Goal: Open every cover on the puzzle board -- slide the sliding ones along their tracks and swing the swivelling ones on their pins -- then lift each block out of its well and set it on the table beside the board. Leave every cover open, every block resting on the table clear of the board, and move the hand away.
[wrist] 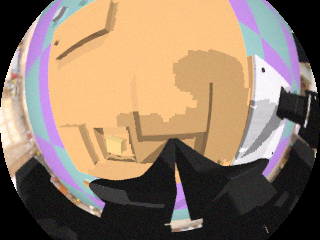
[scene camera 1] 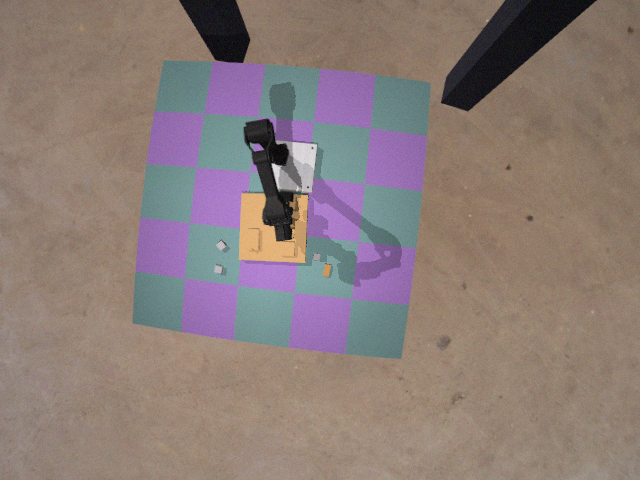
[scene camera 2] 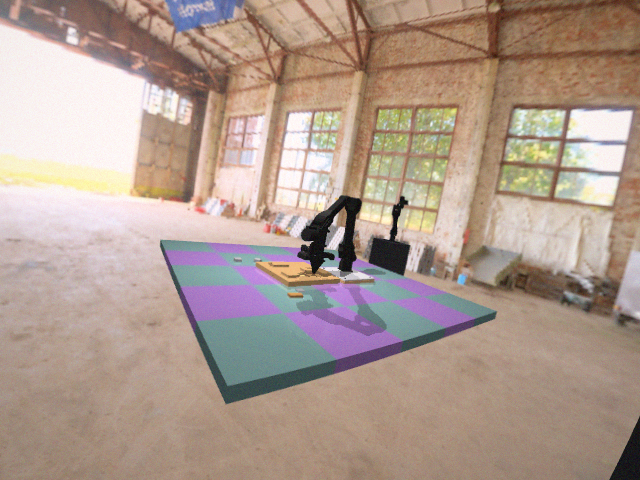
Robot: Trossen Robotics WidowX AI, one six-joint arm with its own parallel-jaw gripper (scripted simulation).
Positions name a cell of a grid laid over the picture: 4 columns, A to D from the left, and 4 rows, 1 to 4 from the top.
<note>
My gripper (wrist: C3) is shut, holding nothing. Also in view: an orange puzzle board (scene camera 1: B2).
The orange puzzle board is seen too in the wrist view (wrist: B2) and in scene camera 2 (scene camera 2: B3).
</note>
